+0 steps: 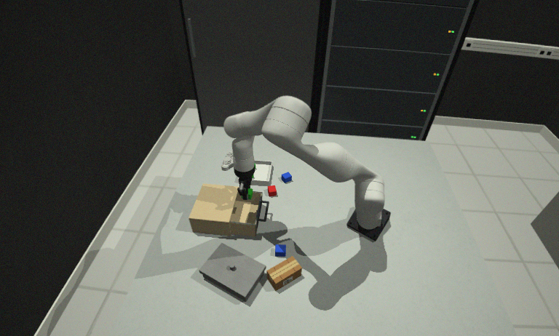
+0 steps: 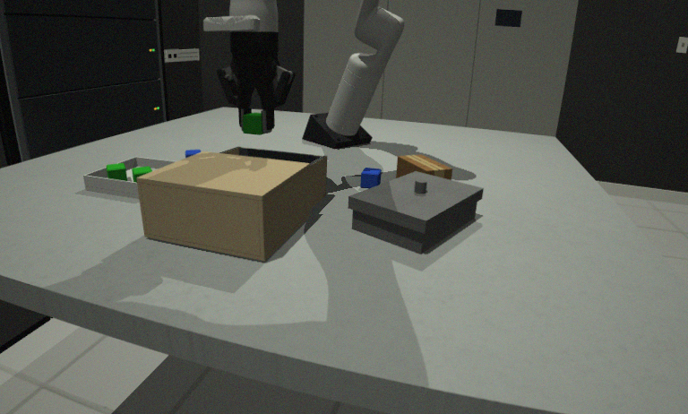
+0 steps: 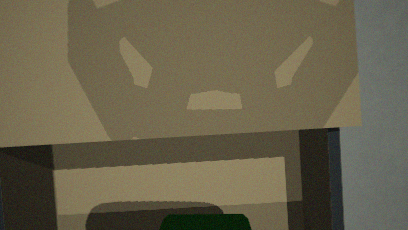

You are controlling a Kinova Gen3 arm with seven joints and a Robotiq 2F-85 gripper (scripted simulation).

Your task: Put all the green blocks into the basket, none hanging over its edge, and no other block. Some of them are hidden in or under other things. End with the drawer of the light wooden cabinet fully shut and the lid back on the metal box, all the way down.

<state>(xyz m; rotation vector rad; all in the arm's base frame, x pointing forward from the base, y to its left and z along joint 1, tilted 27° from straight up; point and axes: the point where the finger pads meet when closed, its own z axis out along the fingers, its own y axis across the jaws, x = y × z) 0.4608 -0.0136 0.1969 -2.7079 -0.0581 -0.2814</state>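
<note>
The basket lies 250 mm to the right of my hand, 130 mm below it and 40 mm ahead of it. Also, from my hand: light wooden cabinet (100 mm below, 70 mm ahead, 30 mm to the left); cabinet drawer (100 mm below, 20 mm to the left); red block (150 mm to the right, 120 mm below, 60 mm behind).
</note>
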